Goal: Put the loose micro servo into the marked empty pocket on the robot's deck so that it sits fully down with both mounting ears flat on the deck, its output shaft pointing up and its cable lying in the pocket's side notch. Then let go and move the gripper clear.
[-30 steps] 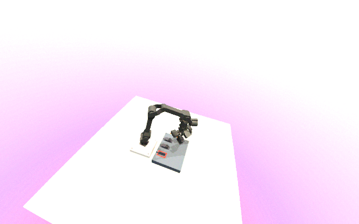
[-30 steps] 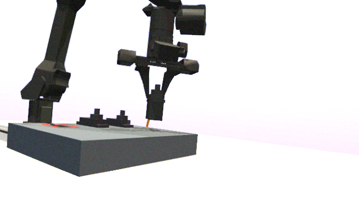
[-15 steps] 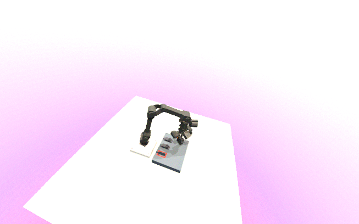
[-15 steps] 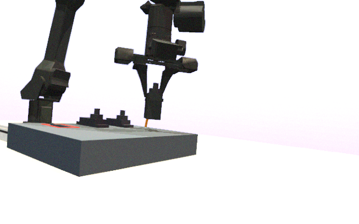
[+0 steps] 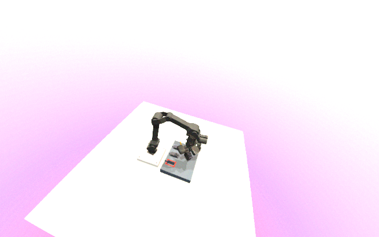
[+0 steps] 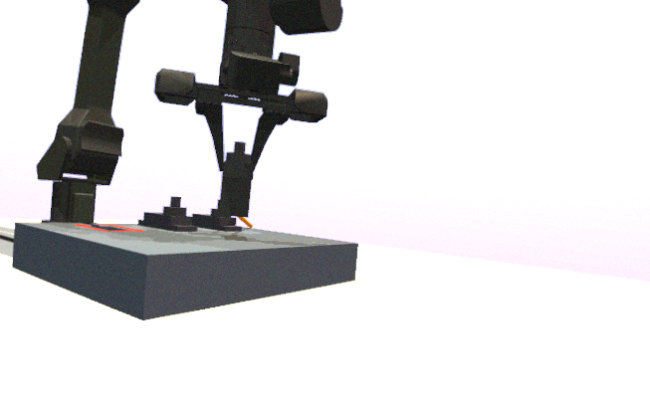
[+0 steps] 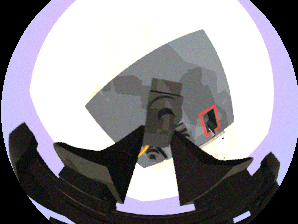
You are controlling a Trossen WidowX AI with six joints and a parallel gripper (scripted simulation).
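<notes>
Right now my gripper tip is 20 mm short of the grey deck, 20 mm to the left of it and 100 mm above it.
</notes>
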